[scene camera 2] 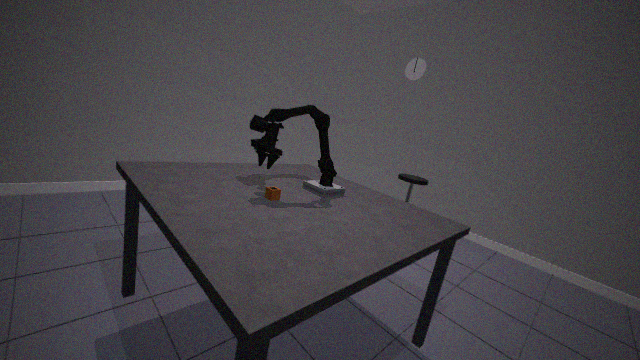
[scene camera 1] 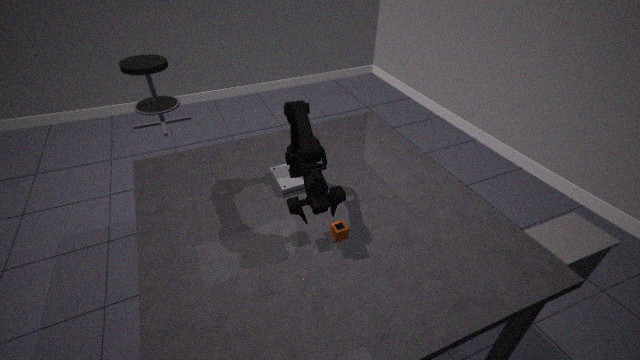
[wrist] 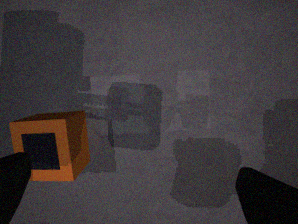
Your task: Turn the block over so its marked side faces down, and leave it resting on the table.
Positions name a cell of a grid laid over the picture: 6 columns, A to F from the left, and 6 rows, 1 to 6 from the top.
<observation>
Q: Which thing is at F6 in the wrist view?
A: My gripper.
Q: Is my gripper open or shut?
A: Open.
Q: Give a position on an orange block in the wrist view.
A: At B4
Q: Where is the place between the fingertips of my gripper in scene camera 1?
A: At C4
</observation>
